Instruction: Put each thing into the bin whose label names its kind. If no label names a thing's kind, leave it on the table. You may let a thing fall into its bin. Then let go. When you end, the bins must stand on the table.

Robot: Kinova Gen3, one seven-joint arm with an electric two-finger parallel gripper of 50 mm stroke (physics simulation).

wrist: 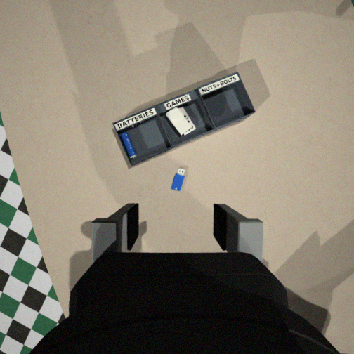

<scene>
The picture shows: my gripper and a dark bin block.
</scene>
